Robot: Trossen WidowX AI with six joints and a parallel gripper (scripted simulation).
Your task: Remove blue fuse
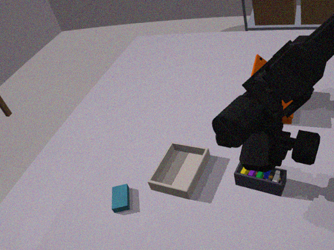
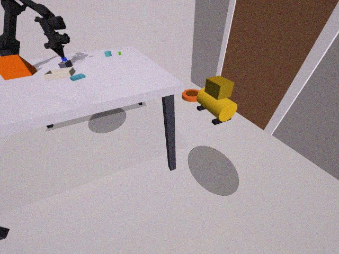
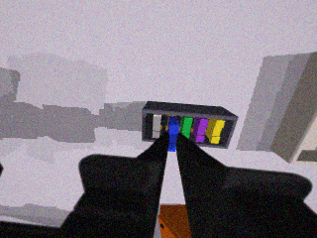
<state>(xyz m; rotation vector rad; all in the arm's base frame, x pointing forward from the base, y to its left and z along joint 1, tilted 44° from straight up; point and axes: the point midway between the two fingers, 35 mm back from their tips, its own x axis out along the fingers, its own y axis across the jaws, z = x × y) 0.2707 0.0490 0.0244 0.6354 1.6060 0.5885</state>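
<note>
My gripper tip is now 10 mm short of the beige tray, 210 mm to the left of it and 60 mm above it. The rest, counted from my gripper tip: blue fuse 10 mm below.
</note>
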